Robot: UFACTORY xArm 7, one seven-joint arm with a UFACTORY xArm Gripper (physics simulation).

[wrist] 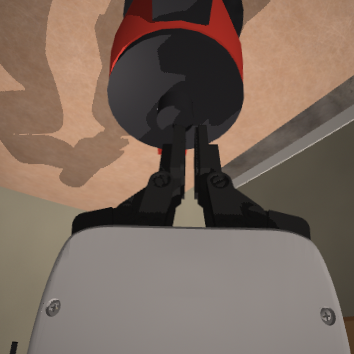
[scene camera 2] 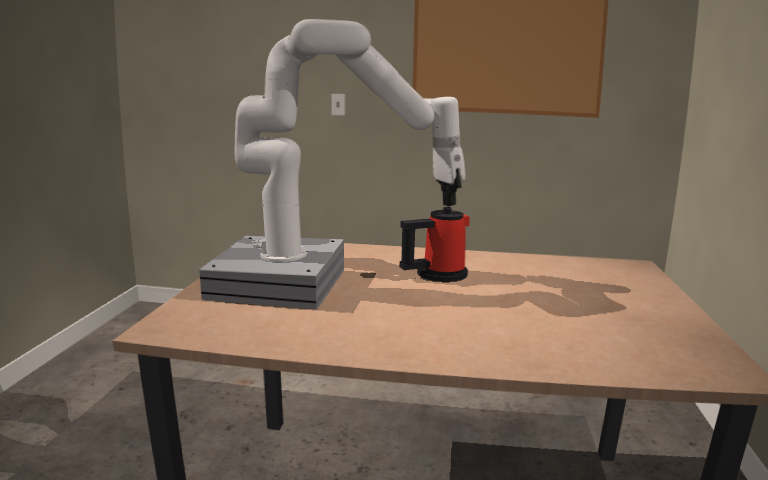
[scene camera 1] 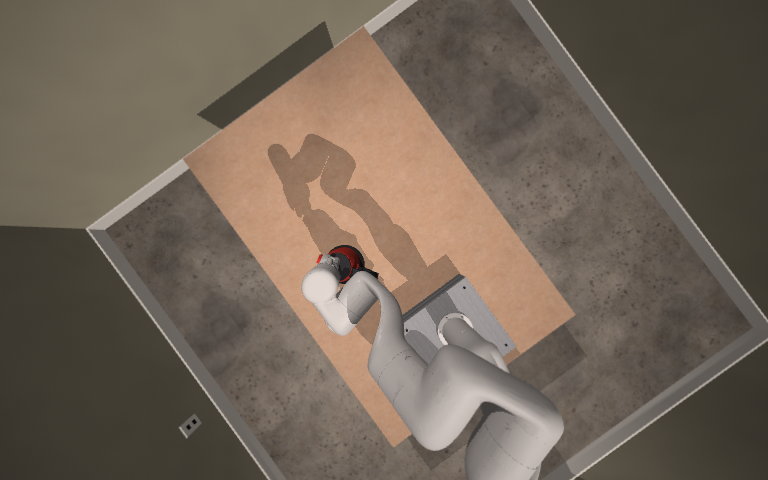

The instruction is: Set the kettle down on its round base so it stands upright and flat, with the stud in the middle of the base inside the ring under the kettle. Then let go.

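Observation:
The red kettle [scene camera 1: 355,260] [scene camera 2: 446,246] [wrist: 120,44] stands about upright on its round black base [scene camera 2: 443,276], with its black handle [scene camera 2: 407,243] toward the robot's mount. In scene camera 2 more of the base shows on the handle side than on the spout side. The stud and the ring are hidden under the kettle. The gripper [scene camera 2: 449,204] [wrist: 189,128] is shut with nothing between its fingers. It points down just above the knob [scene camera 2: 447,209] on the black lid [wrist: 130,90]. Whether the fingertips touch the knob cannot be told.
The arm's grey mount [scene camera 1: 487,319] [scene camera 2: 260,288] stands on the table [scene camera 1: 396,141] [scene camera 2: 441,345], on the kettle's handle side. The red spout [scene camera 1: 319,258] [scene camera 2: 466,220] points away from the mount. The arm arches over the table between the mount and the kettle.

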